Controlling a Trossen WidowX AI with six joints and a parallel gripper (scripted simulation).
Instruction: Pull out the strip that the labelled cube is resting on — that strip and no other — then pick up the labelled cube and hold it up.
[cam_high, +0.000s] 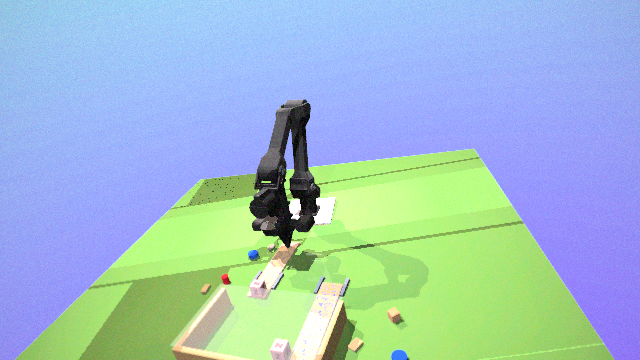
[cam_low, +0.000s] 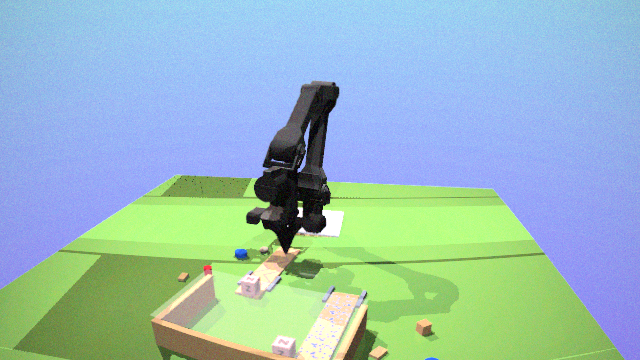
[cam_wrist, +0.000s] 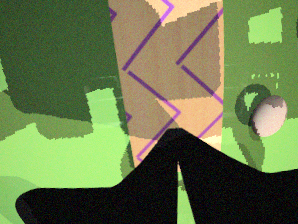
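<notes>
Now: gripper tip 9 cm short of the strip and 1 cm to the left of it. From my gripper tip the other things lie so: red cylinder 16 cm ahead, 13 cm to the right, 1 cm above.
</notes>
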